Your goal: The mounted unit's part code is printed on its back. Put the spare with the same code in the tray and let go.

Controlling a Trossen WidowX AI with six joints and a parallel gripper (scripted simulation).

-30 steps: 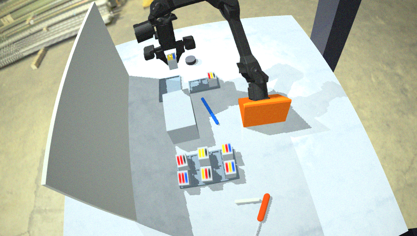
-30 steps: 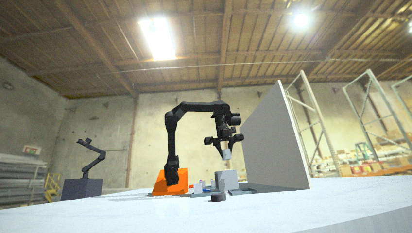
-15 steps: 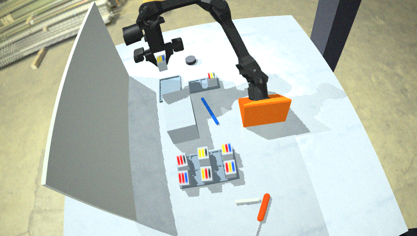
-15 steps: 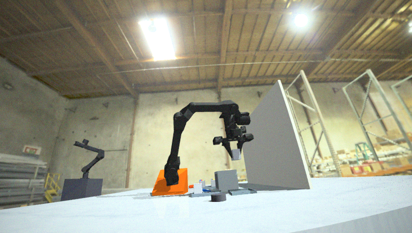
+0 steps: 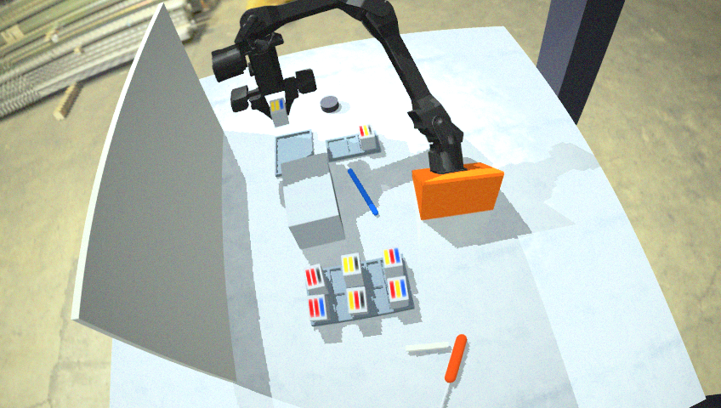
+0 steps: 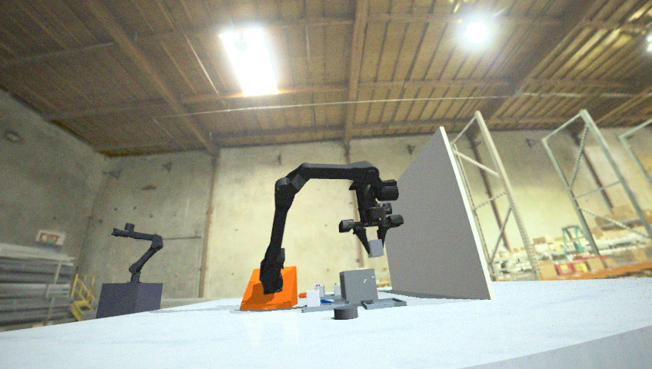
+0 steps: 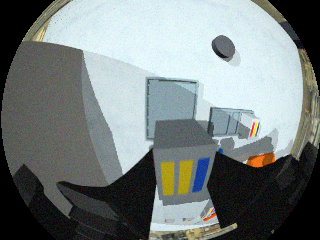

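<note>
Right now my gripper tip is 13 cm above the dark flat tray. From my gripper tip the other things lie so: mounted unit 3 cm behind, 20 cm to the left, 9 cm below; then spare 2 cm above; then rack 15 cm behind, 3 cm to the left, 13 cm below.
</note>
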